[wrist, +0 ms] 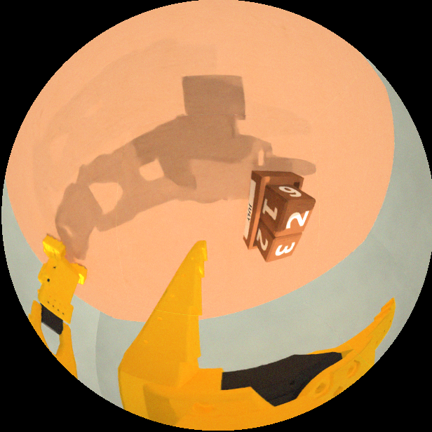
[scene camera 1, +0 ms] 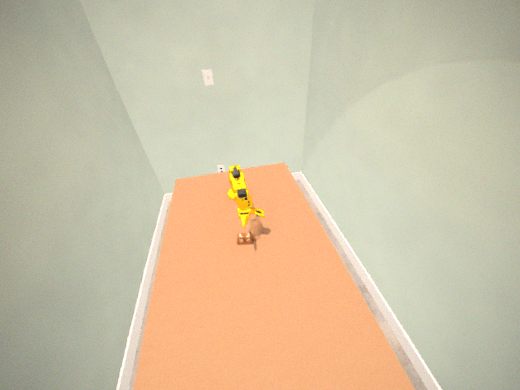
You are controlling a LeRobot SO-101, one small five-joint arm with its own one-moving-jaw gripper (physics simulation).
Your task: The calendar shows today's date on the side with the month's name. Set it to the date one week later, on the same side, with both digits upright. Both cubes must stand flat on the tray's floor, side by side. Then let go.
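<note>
The brown calendar tray (scene camera 1: 245,243) (wrist: 277,176) stands on the table, with its white JULY label (wrist: 249,215) towards the left in the wrist view. Two brown cubes sit in it side by side. The upper cube (wrist: 288,209) shows 1 on the label side, 2 on top and a 6 or 9 on its end. The lower cube (wrist: 280,246) shows 2 on the label side and 3 on top. Read from the label side, the date is 12. The tray's floor is hidden. My gripper (scene camera 1: 253,219) (wrist: 297,272) is wide open and empty, apart from the tray and on the arm's side of it.
The yellow arm (scene camera 1: 242,200) reaches from its base near the far edge of the orange table (scene camera 1: 260,310). Its shadow falls beside the tray. A pale raised border (scene camera 1: 151,265) runs along the table's left side, with another along the right.
</note>
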